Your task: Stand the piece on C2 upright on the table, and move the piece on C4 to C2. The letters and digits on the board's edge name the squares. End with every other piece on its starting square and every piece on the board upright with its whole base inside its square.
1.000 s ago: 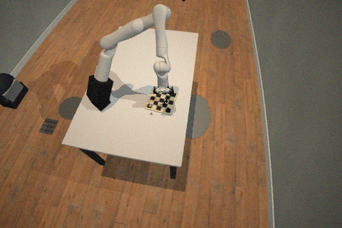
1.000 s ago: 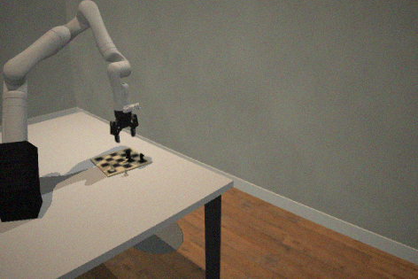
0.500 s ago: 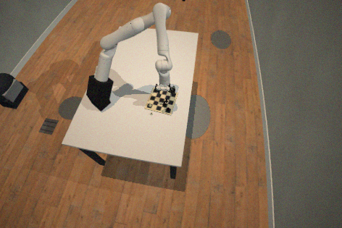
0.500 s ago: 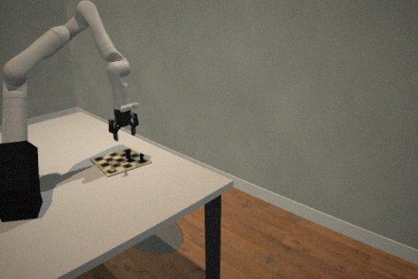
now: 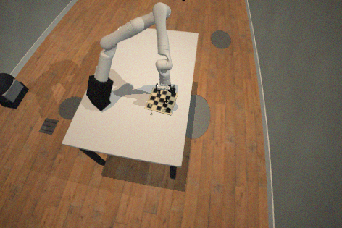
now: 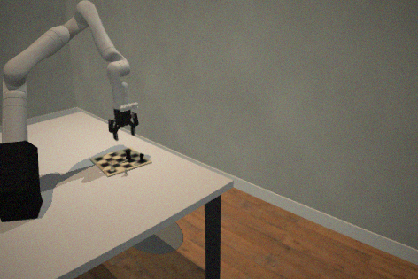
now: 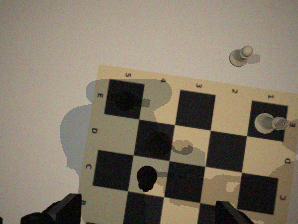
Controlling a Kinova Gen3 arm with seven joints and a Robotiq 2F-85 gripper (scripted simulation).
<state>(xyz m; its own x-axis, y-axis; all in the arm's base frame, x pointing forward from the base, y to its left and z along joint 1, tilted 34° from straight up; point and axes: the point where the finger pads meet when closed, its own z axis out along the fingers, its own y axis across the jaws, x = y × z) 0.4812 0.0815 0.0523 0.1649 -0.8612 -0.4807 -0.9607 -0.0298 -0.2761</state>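
Right now my hand is 3 cm to the left of the dark chess piece and 8 cm above it. Also, from my hand: chessboard 4 cm behind, 11 cm below; white piece 10 cm behind, 8 cm to the right, 9 cm below; black knight 5 cm ahead, 7 cm to the right, 9 cm below.
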